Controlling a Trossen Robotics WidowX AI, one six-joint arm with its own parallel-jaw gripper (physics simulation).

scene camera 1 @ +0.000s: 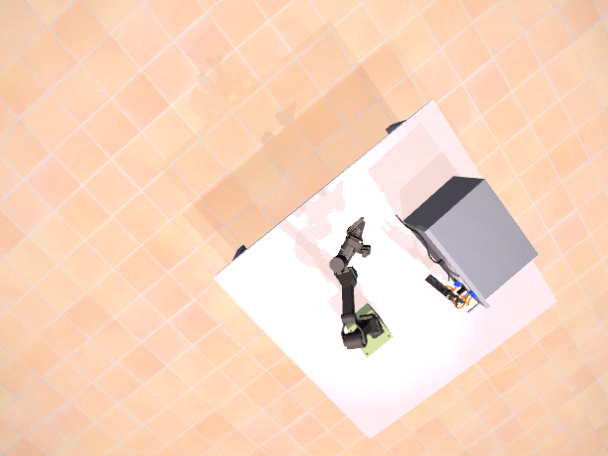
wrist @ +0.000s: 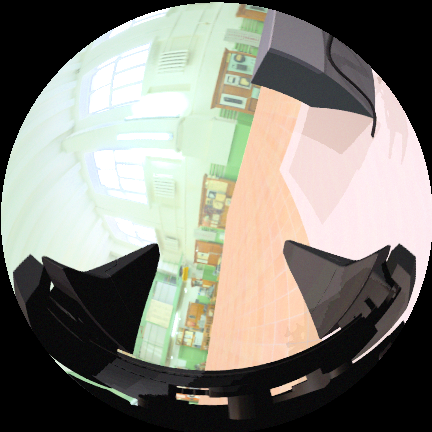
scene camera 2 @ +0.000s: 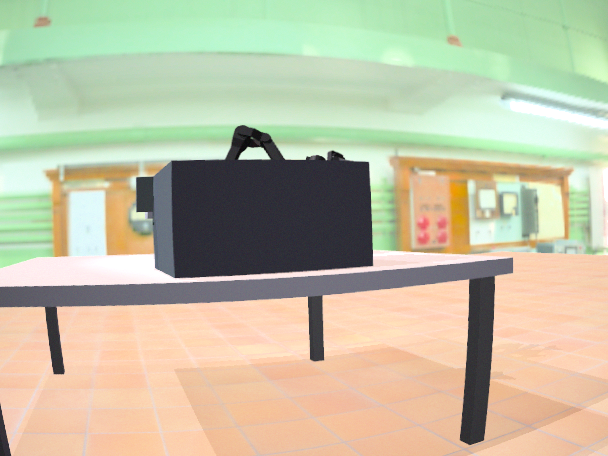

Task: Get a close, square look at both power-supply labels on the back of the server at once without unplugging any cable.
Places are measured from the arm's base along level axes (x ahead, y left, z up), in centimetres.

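Pixels of known places: gripper, fingertip midpoint: (scene camera 1: 363, 219) (wrist: 223, 249); arm's base, link origin: (scene camera 1: 375, 329).
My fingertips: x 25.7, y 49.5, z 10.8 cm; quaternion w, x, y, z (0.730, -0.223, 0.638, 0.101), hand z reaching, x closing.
Observation:
Ahead of a thing's pixels: the offset from my fingertips to its top centre. "spot": to the spot under its first point.
The server (scene camera 1: 482, 240) (scene camera 2: 272, 217) is a large grey box on the table. In the wrist view part of the server (wrist: 300, 45) shows at the top right, seen at a steep slant, with a black cable (wrist: 336, 65) along its cabled face. In scene camera 1, dark cables (scene camera 1: 432, 255) and orange cables @(spot: dx +12.3, dy -58.4, dz -3.0 cm) (scene camera 1: 460, 300) run along the side that faces the arm. The power-supply labels cannot be made out in any view. My gripper (scene camera 1: 361, 225) (wrist: 223, 249) is open and empty, apart from the server. It points past the server, toward the table edge and the room.
The white table (scene camera 1: 280, 270) (scene camera 2: 440, 267) carries the arm's green base plate (scene camera 1: 367, 348). A dark block @(spot: dx +8.7, dy -49.3, dz -8.1 cm) (scene camera 1: 437, 286) lies beside the cables in front of the server's cabled side. The table edge and tiled floor (scene camera 1: 150, 250) (wrist: 250, 250) lie beyond the gripper.

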